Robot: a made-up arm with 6 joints.
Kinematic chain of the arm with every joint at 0, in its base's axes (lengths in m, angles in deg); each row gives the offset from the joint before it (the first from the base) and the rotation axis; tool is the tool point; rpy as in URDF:
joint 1: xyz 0 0 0.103 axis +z
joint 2: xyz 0 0 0 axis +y
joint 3: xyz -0.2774 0 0.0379 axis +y
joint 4: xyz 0.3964 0 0.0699 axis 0.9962 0 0.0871
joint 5: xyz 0 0 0 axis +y
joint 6: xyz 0.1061 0 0.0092 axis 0.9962 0 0.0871
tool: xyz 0 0 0 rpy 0 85 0
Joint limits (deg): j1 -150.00..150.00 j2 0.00..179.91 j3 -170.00..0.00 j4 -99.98..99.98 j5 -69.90..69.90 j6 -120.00..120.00
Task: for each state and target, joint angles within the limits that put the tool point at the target. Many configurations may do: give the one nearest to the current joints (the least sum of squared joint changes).
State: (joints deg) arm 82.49 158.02 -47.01 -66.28 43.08 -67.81
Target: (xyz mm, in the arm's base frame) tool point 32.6 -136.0 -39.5
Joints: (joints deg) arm 72.48 156.77 -4.71 -48.00 65.47 -67.81
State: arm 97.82 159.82 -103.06 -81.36 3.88 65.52
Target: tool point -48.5 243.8 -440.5
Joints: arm 102.45 179.57 -77.42 -81.07 2.79 65.52
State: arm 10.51 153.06 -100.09 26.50 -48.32 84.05
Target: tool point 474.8 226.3 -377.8
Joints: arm 26.43 179.91 -107.93 23.19 -11.97 84.05
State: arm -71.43 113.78 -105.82 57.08 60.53 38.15
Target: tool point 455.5 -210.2 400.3
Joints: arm -34.52 94.00 -94.36 58.13 69.90 38.15
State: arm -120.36 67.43 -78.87 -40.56 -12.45 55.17
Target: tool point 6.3 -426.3 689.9
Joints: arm -91.75 87.08 -112.96 -40.31 -16.32 55.17
